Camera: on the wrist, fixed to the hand. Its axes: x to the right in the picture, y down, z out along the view.
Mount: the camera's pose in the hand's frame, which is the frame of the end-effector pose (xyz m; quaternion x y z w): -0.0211 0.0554 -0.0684 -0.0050 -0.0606 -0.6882 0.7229
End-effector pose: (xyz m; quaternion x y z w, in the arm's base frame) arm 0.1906 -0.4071 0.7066 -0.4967 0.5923 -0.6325 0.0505
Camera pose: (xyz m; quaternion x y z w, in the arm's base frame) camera 0.1251 -0.3618 0.6637 0.8053 -0.0864 0.4589 0.3654
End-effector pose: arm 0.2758 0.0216 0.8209 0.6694 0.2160 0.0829 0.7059
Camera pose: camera 0.2380 0.0802 0.8786 0.3368 0.5737 -0.4654 0.5838
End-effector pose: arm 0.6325 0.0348 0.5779 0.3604 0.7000 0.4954 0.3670
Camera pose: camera 0.5907 0.0010 0.6507 -0.1930 0.7294 0.0872 0.6505
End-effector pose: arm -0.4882 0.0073 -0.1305 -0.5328 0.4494 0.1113 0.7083
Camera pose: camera -0.5710 -0.0218 -0.1528 -0.6913 -0.0853 -0.3725 0.6133
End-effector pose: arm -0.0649 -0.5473 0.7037 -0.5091 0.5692 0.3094 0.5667
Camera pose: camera -0.1424 -0.5899 0.7229 -0.7439 0.0252 -0.1326 0.6546
